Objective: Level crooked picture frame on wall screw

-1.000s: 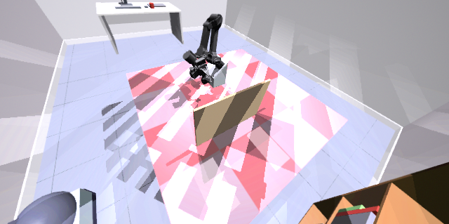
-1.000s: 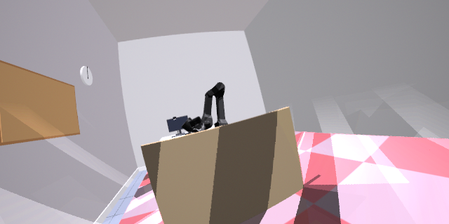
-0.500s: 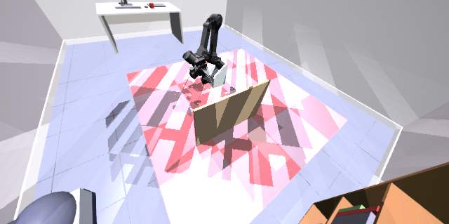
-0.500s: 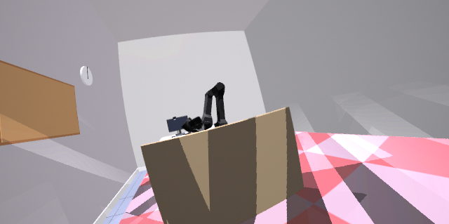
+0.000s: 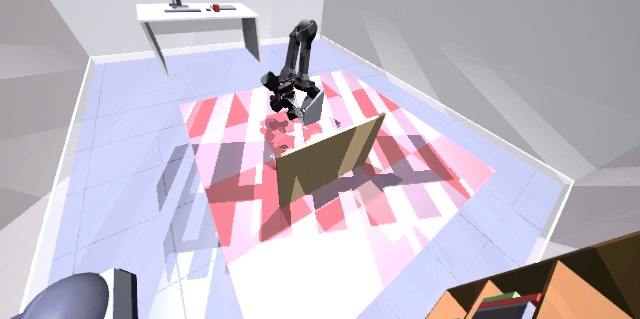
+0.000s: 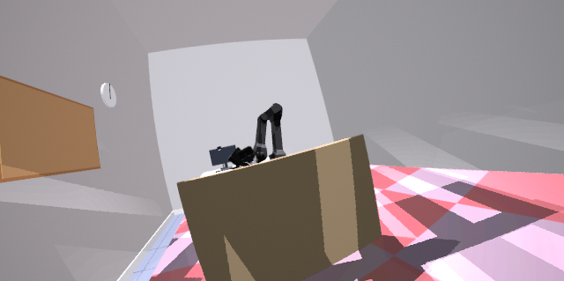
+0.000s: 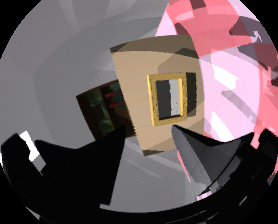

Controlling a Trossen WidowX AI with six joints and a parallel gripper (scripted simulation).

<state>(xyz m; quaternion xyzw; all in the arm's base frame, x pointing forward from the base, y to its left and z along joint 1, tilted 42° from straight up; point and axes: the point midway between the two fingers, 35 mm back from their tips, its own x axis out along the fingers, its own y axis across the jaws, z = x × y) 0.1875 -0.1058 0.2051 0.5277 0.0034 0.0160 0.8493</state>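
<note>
My gripper tip is 20 cm short of the picture frame, 3 cm to the right of it and 9 cm above it. The rest, counted from my gripper tip: wall panel: 21 cm ahead, 3 cm to the left, 10 cm below.
</note>
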